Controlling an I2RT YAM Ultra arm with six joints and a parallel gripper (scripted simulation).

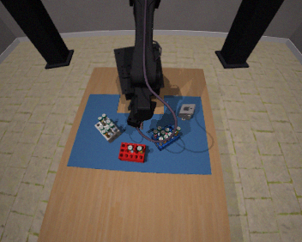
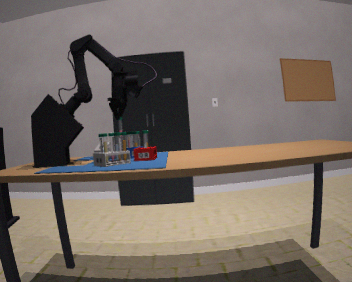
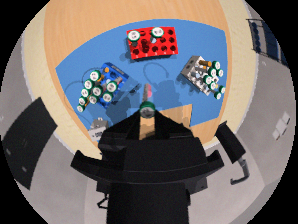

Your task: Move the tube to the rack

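Now: the white-capped tube 6 cm below my hand, 1 cm to the right of it and 1 cm ahead of it. Also, from my hand: white rack RB 21 cm to the right, 17 cm below, 4 cm behind; blue rack RA 17 cm below, 11 cm to the left, 4 cm ahead; red rack QR 17 cm below, 11 cm ahead, 7 cm to the right.
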